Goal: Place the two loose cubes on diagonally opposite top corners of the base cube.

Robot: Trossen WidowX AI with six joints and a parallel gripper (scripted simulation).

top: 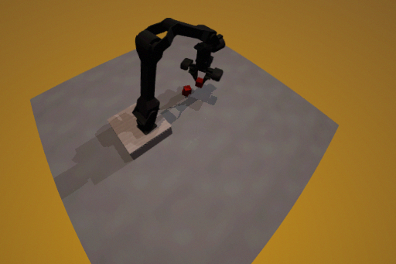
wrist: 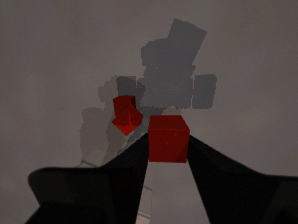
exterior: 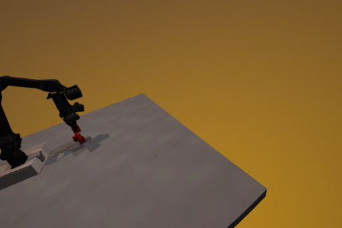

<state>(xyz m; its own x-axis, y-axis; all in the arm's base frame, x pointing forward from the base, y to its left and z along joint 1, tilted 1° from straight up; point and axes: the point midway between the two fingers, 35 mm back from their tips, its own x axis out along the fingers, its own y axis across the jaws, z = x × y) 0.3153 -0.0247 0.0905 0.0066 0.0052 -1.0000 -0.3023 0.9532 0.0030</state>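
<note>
Right now my gripper tip is 3 cm past the red cube, 5 cm to the right of it and 7 cm above it.
</note>
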